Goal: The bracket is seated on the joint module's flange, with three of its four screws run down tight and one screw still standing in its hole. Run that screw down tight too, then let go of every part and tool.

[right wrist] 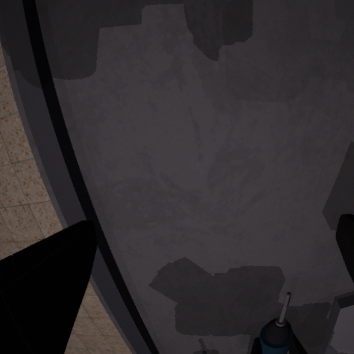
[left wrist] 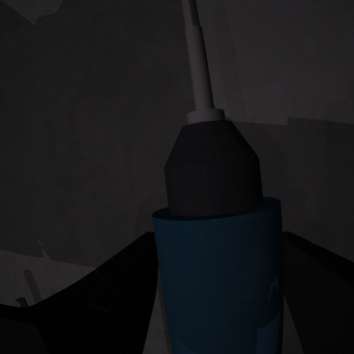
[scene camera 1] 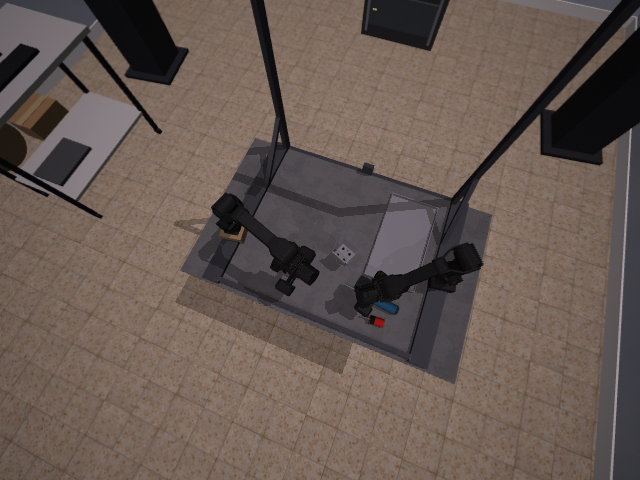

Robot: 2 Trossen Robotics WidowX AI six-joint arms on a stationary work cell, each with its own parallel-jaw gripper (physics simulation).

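Seen in the pictures: left gripper, between the fingertips: [right wrist: 273,335] [left wrist: 218,244]; right gripper, between the fingertips: [right wrist: 222,232]; left arm's base, origin of its link: [scene camera 1: 443,277]; right arm's base, origin of its link: [scene camera 1: 233,227].
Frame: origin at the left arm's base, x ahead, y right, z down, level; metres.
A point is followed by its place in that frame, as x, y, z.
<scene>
The pale bracket on the joint module [scene camera 1: 343,253] {0.425, 0.016, -0.021} stands near the middle of the table, with several dark spots on its top; its screws are too small to tell apart. A blue-handled screwdriver [scene camera 1: 386,307] {0.216, -0.167, 0.007} [left wrist: 220,280] {0.305, -0.130, 0.004} [right wrist: 276,336] {0.337, -0.125, 0.011} has a dark collar and a grey shaft. My left gripper [scene camera 1: 363,308] [left wrist: 218,244] {0.307, -0.129, 0.032} is shut on its blue handle, one finger against each side. In the left wrist view the shaft points up the picture. My right gripper [scene camera 1: 296,270] {0.576, -0.129, -0.081} [right wrist: 222,232] {0.576, -0.129, -0.081} is open and empty above the table, left of the bracket.
A red and black tool [scene camera 1: 377,321] {0.244, -0.228, 0.011} lies near the front edge, beside the blue screwdriver. A pale, shallow tray [scene camera 1: 403,237] {0.173, 0.160, 0.041} lies right of the bracket. A wooden block [scene camera 1: 232,235] {0.918, 0.009, -0.007} is by the right arm's base. Dark frame posts rise from the back corners.
</scene>
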